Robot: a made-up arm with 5 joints.
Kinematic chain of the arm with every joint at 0, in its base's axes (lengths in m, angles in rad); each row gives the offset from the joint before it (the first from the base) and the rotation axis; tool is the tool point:
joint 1: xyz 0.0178 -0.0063 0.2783 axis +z
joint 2: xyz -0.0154 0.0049 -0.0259 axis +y
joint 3: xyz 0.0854 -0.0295 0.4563 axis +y
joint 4: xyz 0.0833 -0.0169 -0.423 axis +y
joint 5: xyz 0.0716 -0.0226 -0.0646 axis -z
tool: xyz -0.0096 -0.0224 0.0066
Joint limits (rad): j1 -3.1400..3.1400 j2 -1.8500..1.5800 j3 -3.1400..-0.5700 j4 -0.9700..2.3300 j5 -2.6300..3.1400
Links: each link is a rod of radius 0.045 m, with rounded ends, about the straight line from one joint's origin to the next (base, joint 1, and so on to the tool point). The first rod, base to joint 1, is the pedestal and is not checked.
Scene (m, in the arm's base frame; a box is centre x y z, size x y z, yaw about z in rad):
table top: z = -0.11
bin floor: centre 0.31 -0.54 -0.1 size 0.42 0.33 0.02 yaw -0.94
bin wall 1: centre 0.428 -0.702 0 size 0.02 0.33 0.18 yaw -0.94
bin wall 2: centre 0.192 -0.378 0 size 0.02 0.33 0.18 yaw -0.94
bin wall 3: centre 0.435 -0.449 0 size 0.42 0.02 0.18 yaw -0.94
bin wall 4: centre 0.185 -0.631 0 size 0.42 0.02 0.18 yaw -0.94
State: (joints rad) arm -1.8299 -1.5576 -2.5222 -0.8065 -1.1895
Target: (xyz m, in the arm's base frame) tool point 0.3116 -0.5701 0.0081
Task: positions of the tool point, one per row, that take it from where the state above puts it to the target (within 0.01 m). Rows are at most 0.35 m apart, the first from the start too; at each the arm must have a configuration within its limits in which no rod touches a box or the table.
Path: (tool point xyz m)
1: 0.0642 0.7793 0.7339
2: -0.0267 0.5552 0.9719
3: -0.0716 0.2524 1.1070
4: -0.0556 -0.0758 1.1207
5: 0.0170 -0.3714 1.0141
6: 0.1236 -0.5853 0.8088
7: 0.2301 -0.6883 0.5420
8: 0.3014 -0.6764 0.2596
9: 0.3116 -0.5701 0.0081

